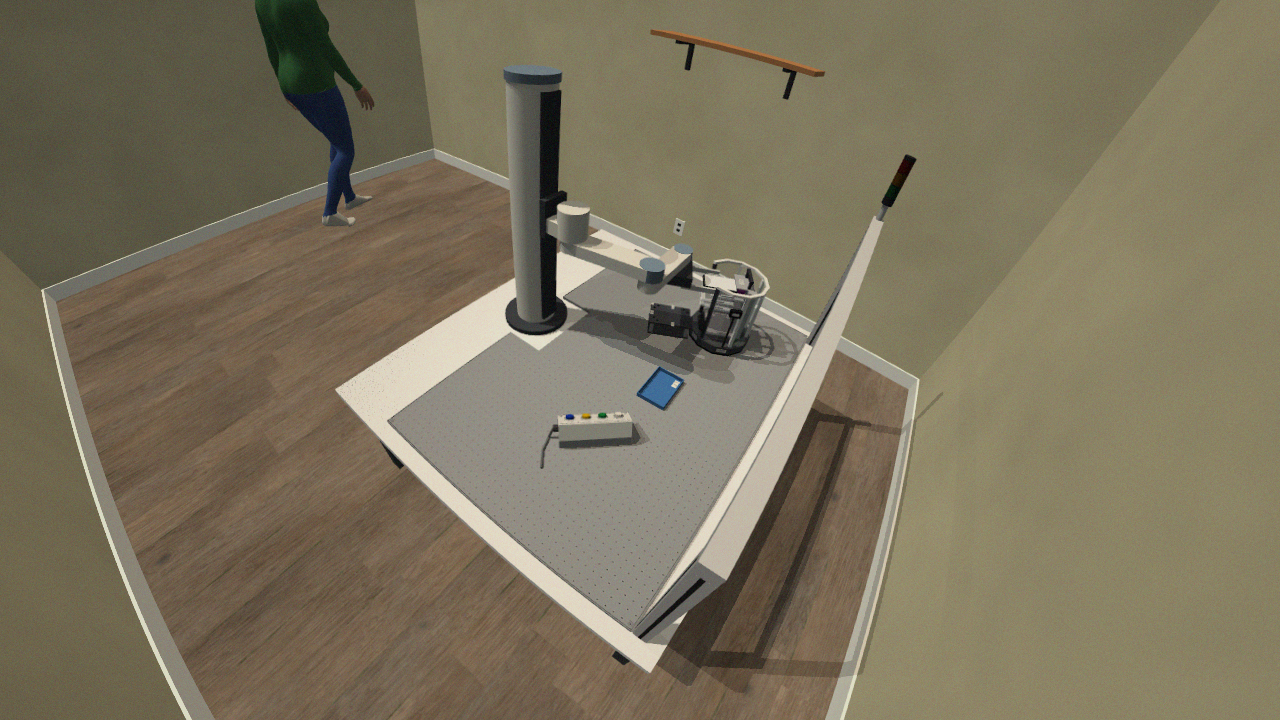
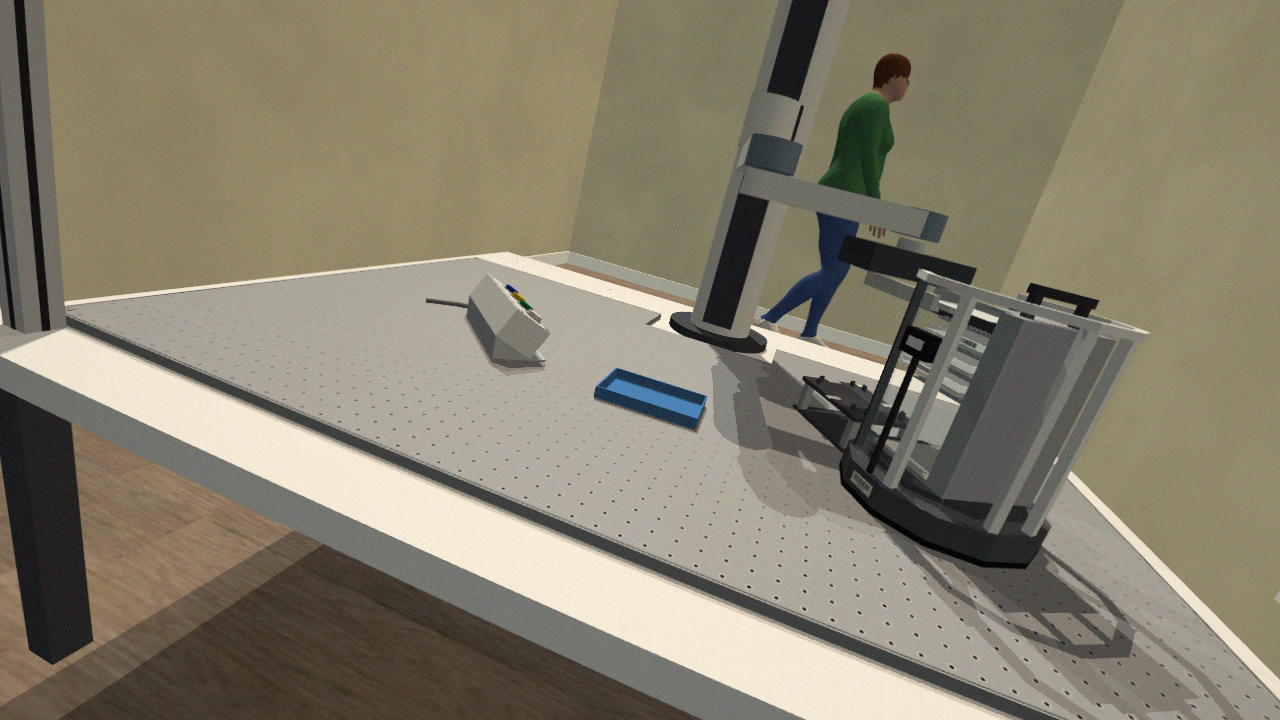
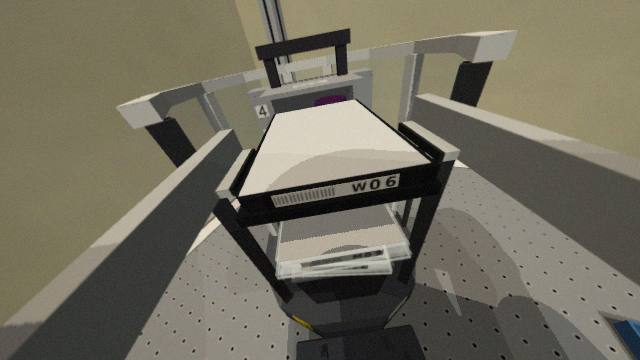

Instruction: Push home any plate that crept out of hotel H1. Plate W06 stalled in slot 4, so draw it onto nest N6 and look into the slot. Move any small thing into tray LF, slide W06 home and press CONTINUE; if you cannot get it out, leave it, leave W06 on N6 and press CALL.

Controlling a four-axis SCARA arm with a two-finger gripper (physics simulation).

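Seen in the pictures: gripper, fingertip midpoint: [image 1: 720, 282] [image 2: 974, 312] [image 3: 324, 127]; arm's base at its link origin: [image 1: 536, 314] [image 2: 716, 335].
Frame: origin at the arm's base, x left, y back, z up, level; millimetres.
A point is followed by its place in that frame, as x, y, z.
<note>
Plate W06 [image 3: 332, 145] @(356, -557, 267) [image 1: 718, 282] @(367, -575, 267), white-topped with a black front edge, sticks out of the hotel [image 1: 723, 345] @(300, -692, 64) [image 2: 948, 528] @(388, -753, 44) [image 3: 395, 52] @(344, -719, 296) near the label 4. My gripper [image 3: 324, 127] @(371, -581, 267) is open, partly narrowed, its pads close beside the plate's two side edges. A purple thing [image 3: 330, 100] @(397, -654, 267) shows behind the plate; the rest of the slot is hidden. Clear plates, one marked M09 [image 3: 345, 258] @(343, -528, 207), show lower down. Nest N6 [image 1: 669, 319] @(272, -459, 73) [image 2: 841, 394] @(271, -450, 73) [image 3: 360, 345] @(331, -512, 73) is a dark stand before the hotel. Blue tray LF [image 1: 657, 388] @(-13, -594, 15) [image 2: 650, 399] @(-8, -602, 15) [image 3: 631, 335] @(73, -639, 24) lies on the table.
A white button box [image 1: 595, 433] @(-328, -561, 68) [image 2: 501, 317] @(-269, -619, 72) with coloured buttons and a cable stands on the table; its legends are unreadable. The arm's column [image 1: 529, 197] @(-60, -45, 540) [image 2: 742, 241] @(4, -77, 244) stands behind. A signal tower [image 1: 898, 180] @(662, -982, 774) rises beyond the side frame. A person [image 1: 308, 80] [image 2: 859, 143] walks behind the table.
</note>
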